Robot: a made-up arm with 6 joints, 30 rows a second.
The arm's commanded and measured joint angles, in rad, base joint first. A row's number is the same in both.
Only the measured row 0 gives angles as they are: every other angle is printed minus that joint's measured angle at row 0.
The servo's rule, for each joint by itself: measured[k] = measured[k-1] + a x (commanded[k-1-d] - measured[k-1]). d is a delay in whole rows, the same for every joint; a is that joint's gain. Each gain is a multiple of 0.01, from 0.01 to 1. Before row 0 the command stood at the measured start. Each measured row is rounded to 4 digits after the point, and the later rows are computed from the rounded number. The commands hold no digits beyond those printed.
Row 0, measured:
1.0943 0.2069 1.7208 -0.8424 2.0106 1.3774
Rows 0 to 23, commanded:
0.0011 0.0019 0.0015 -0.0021 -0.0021 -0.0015
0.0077 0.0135 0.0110 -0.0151 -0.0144 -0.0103
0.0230 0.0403 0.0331 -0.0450 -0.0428 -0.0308
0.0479 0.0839 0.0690 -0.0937 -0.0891 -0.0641
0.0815 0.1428 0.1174 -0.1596 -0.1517 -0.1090
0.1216 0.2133 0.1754 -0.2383 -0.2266 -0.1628
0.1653 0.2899 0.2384 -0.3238 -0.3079 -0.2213
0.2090 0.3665 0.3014 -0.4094 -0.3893 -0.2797
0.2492 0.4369 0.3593 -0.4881 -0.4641 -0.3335
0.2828 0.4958 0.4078 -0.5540 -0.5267 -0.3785
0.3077 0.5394 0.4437 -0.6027 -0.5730 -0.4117
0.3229 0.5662 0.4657 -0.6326 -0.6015 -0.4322
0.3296 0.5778 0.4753 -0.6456 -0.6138 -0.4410
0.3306 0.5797 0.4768 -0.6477 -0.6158 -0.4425
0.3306 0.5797 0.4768 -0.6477 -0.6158 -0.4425
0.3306 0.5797 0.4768 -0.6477 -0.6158 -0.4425
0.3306 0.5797 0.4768 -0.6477 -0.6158 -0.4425
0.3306 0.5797 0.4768 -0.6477 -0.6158 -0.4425
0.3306 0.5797 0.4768 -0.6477 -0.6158 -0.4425
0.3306 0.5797 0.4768 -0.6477 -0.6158 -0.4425
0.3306 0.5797 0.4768 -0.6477 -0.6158 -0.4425
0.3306 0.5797 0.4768 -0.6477 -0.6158 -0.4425
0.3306 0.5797 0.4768 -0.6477 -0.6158 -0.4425
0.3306 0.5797 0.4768 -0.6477 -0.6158 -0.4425
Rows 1 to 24, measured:
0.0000 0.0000 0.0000 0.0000 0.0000 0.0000
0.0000 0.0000 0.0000 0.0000 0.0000 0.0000
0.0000 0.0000 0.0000 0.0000 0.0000 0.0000
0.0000 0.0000 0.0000 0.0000 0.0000 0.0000
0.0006 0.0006 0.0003 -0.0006 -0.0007 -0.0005
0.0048 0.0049 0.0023 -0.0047 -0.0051 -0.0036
0.0155 0.0166 0.0082 -0.0160 -0.0172 -0.0123
0.0346 0.0388 0.0198 -0.0378 -0.0402 -0.0289
0.0623 0.0731 0.0383 -0.0719 -0.0759 -0.0545
0.0973 0.1194 0.0643 -0.1185 -0.1241 -0.0892
0.1374 0.1757 0.0974 -0.1760 -0.1829 -0.1315
0.1796 0.2387 0.1362 -0.2414 -0.2489 -0.1789
0.2207 0.3041 0.1786 -0.3105 -0.3178 -0.2284
0.2573 0.3674 0.2221 -0.3787 -0.3846 -0.2764
0.2870 0.4242 0.2642 -0.4414 -0.4449 -0.3197
0.3082 0.4711 0.3025 -0.4949 -0.4950 -0.3557
0.3208 0.5063 0.3353 -0.5371 -0.5330 -0.3830
0.3266 0.5305 0.3622 -0.5681 -0.5595 -0.4020
0.3290 0.5467 0.3840 -0.5904 -0.5775 -0.4150
0.3299 0.5576 0.4016 -0.6064 -0.5898 -0.4238
0.3303 0.5649 0.4159 -0.6180 -0.5981 -0.4298
0.3305 0.5698 0.4275 -0.6263 -0.6038 -0.4339
0.3306 0.5731 0.4369 -0.6323 -0.6076 -0.4367
0.3306 0.5753 0.4445 -0.6366 -0.6102 -0.4386
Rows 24 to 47, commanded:
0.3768 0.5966 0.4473 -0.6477 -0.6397 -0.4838
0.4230 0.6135 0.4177 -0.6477 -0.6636 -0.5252
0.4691 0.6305 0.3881 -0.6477 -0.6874 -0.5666
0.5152 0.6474 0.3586 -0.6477 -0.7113 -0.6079
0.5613 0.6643 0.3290 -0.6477 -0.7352 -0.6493
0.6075 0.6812 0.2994 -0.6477 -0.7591 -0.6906
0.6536 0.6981 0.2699 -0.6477 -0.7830 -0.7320
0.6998 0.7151 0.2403 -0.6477 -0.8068 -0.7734
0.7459 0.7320 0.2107 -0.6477 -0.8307 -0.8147
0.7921 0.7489 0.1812 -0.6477 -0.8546 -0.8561
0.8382 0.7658 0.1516 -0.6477 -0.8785 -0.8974
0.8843 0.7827 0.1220 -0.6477 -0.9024 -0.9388
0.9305 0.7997 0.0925 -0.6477 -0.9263 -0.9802
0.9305 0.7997 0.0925 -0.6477 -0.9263 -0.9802
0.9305 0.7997 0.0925 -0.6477 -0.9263 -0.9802
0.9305 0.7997 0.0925 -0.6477 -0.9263 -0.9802
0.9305 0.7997 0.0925 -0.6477 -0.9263 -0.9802
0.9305 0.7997 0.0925 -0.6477 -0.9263 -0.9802
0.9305 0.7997 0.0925 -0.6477 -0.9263 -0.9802
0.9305 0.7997 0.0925 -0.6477 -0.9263 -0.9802
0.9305 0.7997 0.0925 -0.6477 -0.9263 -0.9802
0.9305 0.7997 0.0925 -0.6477 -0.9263 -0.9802
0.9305 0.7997 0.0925 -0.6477 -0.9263 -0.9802
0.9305 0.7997 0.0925 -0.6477 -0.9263 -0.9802
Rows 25 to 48, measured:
0.3306 0.5768 0.4506 -0.6397 -0.6120 -0.4398
0.3306 0.5778 0.4556 -0.6419 -0.6132 -0.4407
0.3306 0.5784 0.4596 -0.6435 -0.6140 -0.4413
0.3306 0.5788 0.4629 -0.6447 -0.6146 -0.4417
0.3579 0.5847 0.4599 -0.6455 -0.6226 -0.4552
0.3963 0.5942 0.4519 -0.6461 -0.6357 -0.4776
0.4393 0.6062 0.4398 -0.6465 -0.6522 -0.5061
0.4841 0.6198 0.4244 -0.6468 -0.6711 -0.5387
0.5296 0.6345 0.4063 -0.6471 -0.6916 -0.5741
0.5756 0.6499 0.3860 -0.6473 -0.7132 -0.6114
0.6216 0.6658 0.3639 -0.6474 -0.7355 -0.6500
0.6677 0.6821 0.3404 -0.6475 -0.7583 -0.6895
0.7138 0.6986 0.3158 -0.6476 -0.7815 -0.7296
0.7600 0.7152 0.2902 -0.6476 -0.8049 -0.7701
0.8061 0.7319 0.2639 -0.6476 -0.8285 -0.8108
0.8522 0.7487 0.2369 -0.6476 -0.8521 -0.8518
0.8984 0.7655 0.2095 -0.6476 -0.8758 -0.8929
0.9173 0.7768 0.1873 -0.6476 -0.8920 -0.9208
0.9251 0.7844 0.1693 -0.6476 -0.9030 -0.9398
0.9283 0.7894 0.1547 -0.6476 -0.9105 -0.9527
0.9296 0.7928 0.1429 -0.6476 -0.9156 -0.9615
0.9301 0.7951 0.1333 -0.6476 -0.9190 -0.9675
0.9303 0.7966 0.1255 -0.6476 -0.9213 -0.9716
0.9304 0.7976 0.1192 -0.6476 -0.9229 -0.9744

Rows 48 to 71, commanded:
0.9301 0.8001 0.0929 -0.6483 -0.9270 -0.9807
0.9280 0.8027 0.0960 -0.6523 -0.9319 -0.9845
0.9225 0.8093 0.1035 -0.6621 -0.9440 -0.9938
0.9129 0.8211 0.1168 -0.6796 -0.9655 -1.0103
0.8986 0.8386 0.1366 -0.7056 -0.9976 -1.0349
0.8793 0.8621 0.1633 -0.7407 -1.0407 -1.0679
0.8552 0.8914 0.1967 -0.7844 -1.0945 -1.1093
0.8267 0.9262 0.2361 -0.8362 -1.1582 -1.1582
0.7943 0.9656 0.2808 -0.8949 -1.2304 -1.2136
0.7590 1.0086 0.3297 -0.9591 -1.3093 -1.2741
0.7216 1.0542 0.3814 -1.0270 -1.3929 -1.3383
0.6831 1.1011 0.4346 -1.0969 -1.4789 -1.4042
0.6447 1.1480 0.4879 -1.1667 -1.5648 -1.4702
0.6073 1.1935 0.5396 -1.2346 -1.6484 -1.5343
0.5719 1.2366 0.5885 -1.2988 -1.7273 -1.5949
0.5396 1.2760 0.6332 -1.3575 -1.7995 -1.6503
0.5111 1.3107 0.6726 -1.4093 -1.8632 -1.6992
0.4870 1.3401 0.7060 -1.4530 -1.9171 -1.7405
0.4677 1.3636 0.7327 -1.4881 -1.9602 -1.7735
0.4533 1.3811 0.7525 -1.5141 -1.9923 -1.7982
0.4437 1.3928 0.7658 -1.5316 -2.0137 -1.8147
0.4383 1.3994 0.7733 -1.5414 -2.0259 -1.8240
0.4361 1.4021 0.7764 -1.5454 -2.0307 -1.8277
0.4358 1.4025 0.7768 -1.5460 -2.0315 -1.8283
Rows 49 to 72, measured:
0.9305 0.7983 0.1141 -0.6476 -0.9240 -0.9763
0.9305 0.7988 0.1100 -0.6476 -0.9247 -0.9775
0.9305 0.7991 0.1067 -0.6476 -0.9252 -0.9784
0.9305 0.7993 0.1040 -0.6476 -0.9256 -0.9790
0.9303 0.7996 0.1019 -0.6478 -0.9260 -0.9795
0.9289 0.8006 0.1008 -0.6491 -0.9279 -0.9811
0.9251 0.8035 0.1013 -0.6527 -0.9331 -0.9852
0.9179 0.8093 0.1042 -0.6602 -0.9435 -0.9932
0.9065 0.8190 0.1104 -0.6729 -0.9608 -1.0065
0.8905 0.8332 0.1205 -0.6919 -0.9864 -1.0261
0.8697 0.8524 0.1350 -0.7178 -1.0210 -1.0527
0.8443 0.8768 0.1542 -0.7510 -1.0649 -1.0865
0.8148 0.9061 0.1783 -0.7913 -1.1179 -1.1272
0.7819 0.9399 0.2071 -0.8383 -1.1791 -1.1742
0.7463 0.9776 0.2402 -0.8911 -1.2475 -1.2267
0.7090 1.0184 0.2771 -0.9487 -1.3215 -1.2835
0.6711 1.0612 0.3172 -1.0097 -1.3994 -1.3432
0.6335 1.1049 0.3595 -1.0727 -1.4791 -1.4044
0.5972 1.1484 0.4030 -1.1360 -1.5585 -1.4654
0.5632 1.1905 0.4467 -1.1980 -1.6356 -1.5246
0.5325 1.2302 0.4896 -1.2572 -1.7084 -1.5805
0.5057 1.2665 0.5307 -1.3120 -1.7752 -1.6317
0.4833 1.2985 0.5691 -1.3613 -1.8344 -1.6771
0.4656 1.3258 0.6039 -1.4041 -1.8849 -1.7159

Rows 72 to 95, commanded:
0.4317 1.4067 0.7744 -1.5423 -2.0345 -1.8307
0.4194 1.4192 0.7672 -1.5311 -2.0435 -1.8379
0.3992 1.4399 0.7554 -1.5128 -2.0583 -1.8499
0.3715 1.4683 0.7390 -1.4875 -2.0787 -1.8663
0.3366 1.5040 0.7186 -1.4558 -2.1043 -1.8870
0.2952 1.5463 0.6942 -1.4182 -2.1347 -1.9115
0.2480 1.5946 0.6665 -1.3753 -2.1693 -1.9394
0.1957 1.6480 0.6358 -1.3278 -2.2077 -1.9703
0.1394 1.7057 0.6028 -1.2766 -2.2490 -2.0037
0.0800 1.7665 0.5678 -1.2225 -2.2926 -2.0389
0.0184 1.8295 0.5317 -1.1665 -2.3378 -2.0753
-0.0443 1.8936 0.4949 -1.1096 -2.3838 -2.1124
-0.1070 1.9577 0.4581 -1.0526 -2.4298 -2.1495
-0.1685 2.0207 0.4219 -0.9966 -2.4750 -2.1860
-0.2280 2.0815 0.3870 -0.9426 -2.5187 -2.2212
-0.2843 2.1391 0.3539 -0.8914 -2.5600 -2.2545
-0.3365 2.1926 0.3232 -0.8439 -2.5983 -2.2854
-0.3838 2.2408 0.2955 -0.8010 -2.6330 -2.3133
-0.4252 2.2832 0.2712 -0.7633 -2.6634 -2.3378
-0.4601 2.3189 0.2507 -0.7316 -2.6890 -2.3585
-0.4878 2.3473 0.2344 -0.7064 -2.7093 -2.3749
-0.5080 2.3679 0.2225 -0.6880 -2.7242 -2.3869
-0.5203 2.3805 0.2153 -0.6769 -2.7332 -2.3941
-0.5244 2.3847 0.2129 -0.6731 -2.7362 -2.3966
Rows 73 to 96, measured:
0.4527 1.3479 0.6347 -1.4398 -1.9261 -1.7475
0.4442 1.3649 0.6610 -1.4682 -1.9580 -1.7720
0.4394 1.3772 0.6829 -1.4898 -1.9813 -1.7898
0.4373 1.3855 0.7007 -1.5055 -1.9974 -1.8021
0.4340 1.3925 0.7147 -1.5158 -2.0093 -1.8113
0.4254 1.4013 0.7247 -1.5201 -2.0202 -1.8198
0.4099 1.4140 0.7305 -1.5181 -2.0324 -1.8294
0.3872 1.4319 0.7321 -1.5095 -2.0472 -1.8412
0.3573 1.4557 0.7295 -1.4945 -2.0655 -1.8559
0.3207 1.4856 0.7228 -1.4731 -2.0876 -1.8737
0.2778 1.5216 0.7121 -1.4457 -2.1137 -1.8947
0.2294 1.5633 0.6976 -1.4127 -2.1438 -1.9189
0.1763 1.6103 0.6796 -1.3746 -2.1775 -1.9460
0.1195 1.6618 0.6584 -1.3320 -2.2143 -1.9757
0.0599 1.7171 0.6343 -1.2857 -2.2538 -2.0076
-0.0016 1.7753 0.6078 -1.2364 -2.2954 -2.0411
-0.0638 1.8355 0.5794 -1.1849 -2.3384 -2.0758
-0.1256 1.8966 0.5495 -1.1322 -2.3821 -2.1111
-0.1860 1.9576 0.5186 -1.0791 -2.4258 -2.1463
-0.2440 2.0175 0.4873 -1.0265 -2.4687 -2.1809
-0.2986 2.0753 0.4561 -0.9754 -2.5102 -2.2143
-0.3489 2.1299 0.4256 -0.9266 -2.5495 -2.2460
-0.3939 2.1805 0.3963 -0.8809 -2.5859 -2.2754
-0.4330 2.2262 0.3686 -0.8391 -2.6189 -2.3020

